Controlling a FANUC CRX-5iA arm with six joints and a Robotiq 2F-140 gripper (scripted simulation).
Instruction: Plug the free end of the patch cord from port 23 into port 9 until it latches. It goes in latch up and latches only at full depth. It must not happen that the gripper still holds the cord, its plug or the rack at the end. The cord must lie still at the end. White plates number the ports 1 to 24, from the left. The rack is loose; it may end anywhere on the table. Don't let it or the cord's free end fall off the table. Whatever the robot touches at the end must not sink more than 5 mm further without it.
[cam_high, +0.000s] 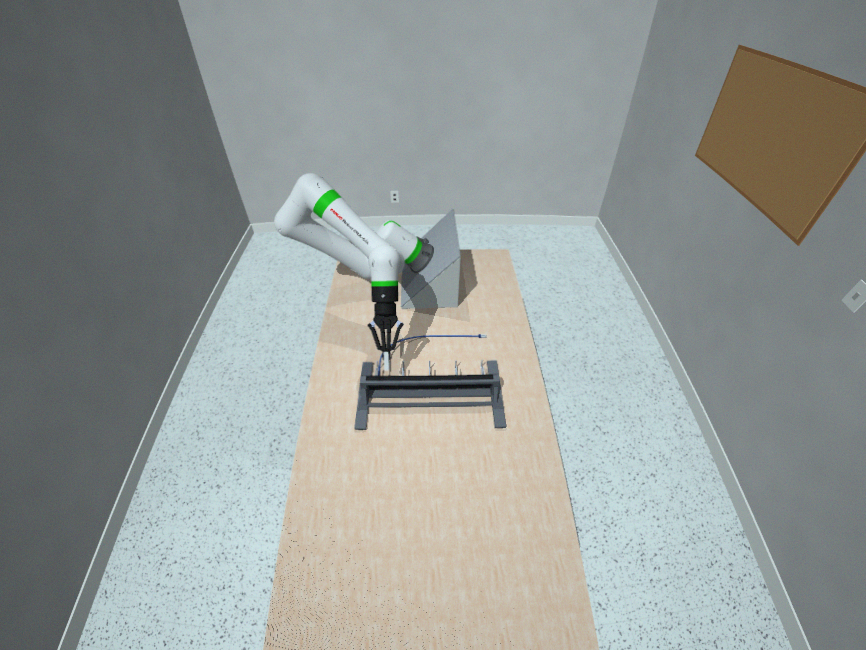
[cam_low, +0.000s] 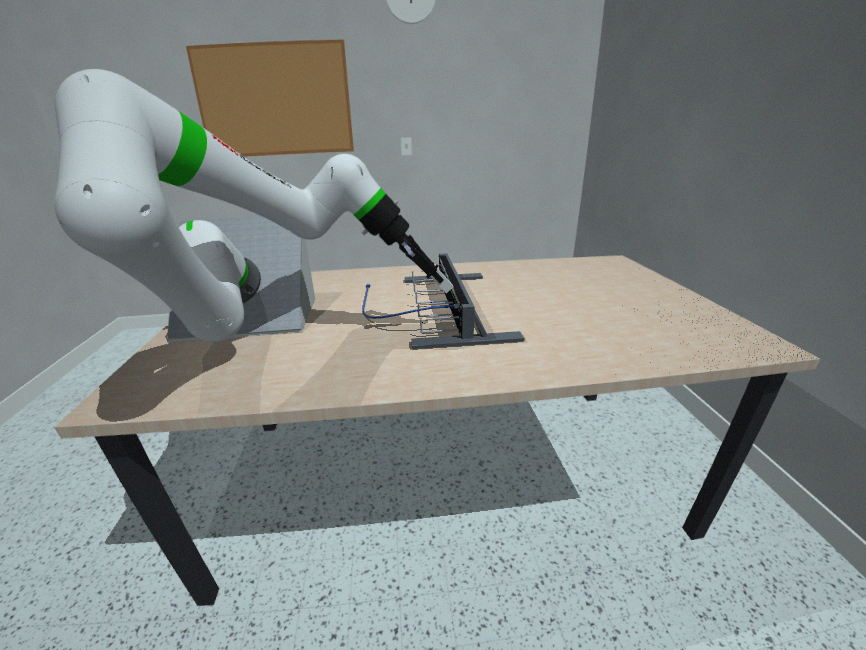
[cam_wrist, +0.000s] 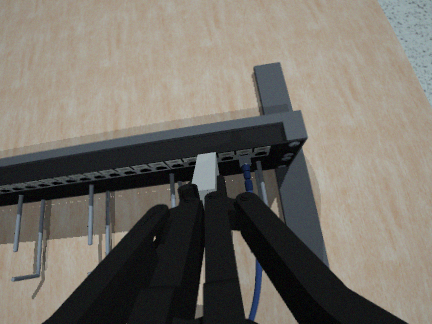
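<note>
Now: hand 18 cm past the free end, 40 cm to the right of it and 13 cm above it.
</note>
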